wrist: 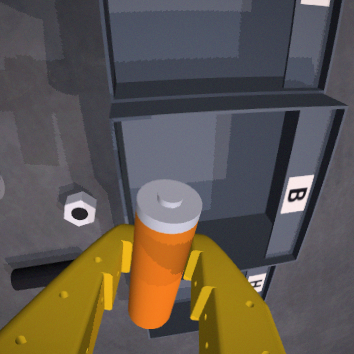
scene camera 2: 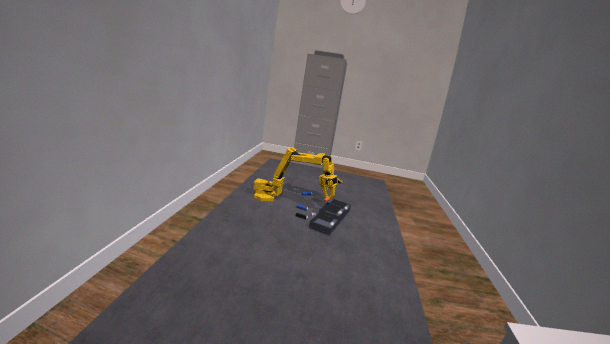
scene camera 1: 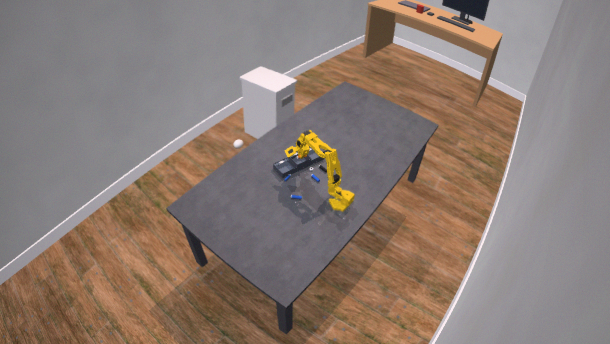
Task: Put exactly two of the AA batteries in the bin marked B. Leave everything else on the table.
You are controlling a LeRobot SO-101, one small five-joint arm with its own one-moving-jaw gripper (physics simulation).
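Frame: origin at the arm's base, x ahead, y left, z up, level; millimetres.
Seen in the pictures: end effector, tool point: [wrist: 134, 242] [scene camera 2: 327, 197] [scene camera 1: 300, 157]; arm's base, origin of the base link: [scene camera 2: 269, 197] [scene camera 1: 337, 200].
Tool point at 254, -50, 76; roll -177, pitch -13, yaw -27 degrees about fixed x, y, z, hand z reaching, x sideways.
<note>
Offsets run from my tool point to a thing's top centre, as dx, dy, dz.
My gripper [scene camera 1: 300, 155] [scene camera 2: 327, 197] [wrist: 162, 245] is shut on an orange AA battery {+3, -9, +10} [scene camera 2: 327, 199] [wrist: 157, 270], its silver end pointing away from the jaws. It is above the tray, near the table-side wall of the bin marked B {+30, -29, -30} [wrist: 250, 165]. The visible part of that bin's floor is bare; the battery and jaws hide the rest. Three blue batteries {-96, +5, -62} [scene camera 1: 315, 178] {-102, +159, -62} [scene camera 1: 296, 197] {+8, +87, -66} [scene camera 1: 287, 177] lie on the table; two blue batteries [scene camera 2: 307, 193] [scene camera 2: 302, 206] show in scene camera 2. A black battery-like cylinder {-84, -70, -62} [scene camera 1: 323, 169] [scene camera 2: 301, 215] [wrist: 42, 275] lies beside the tray.
The dark tray [scene camera 1: 287, 173] [scene camera 2: 319, 228] has three bins in a row, with B in the middle and H {+38, -119, -48} [wrist: 257, 282] at one end. A hex nut {-43, -32, -68} [scene camera 1: 311, 169] [scene camera 2: 313, 214] [wrist: 80, 210] lies beside bin B. Raised walls divide the bins.
</note>
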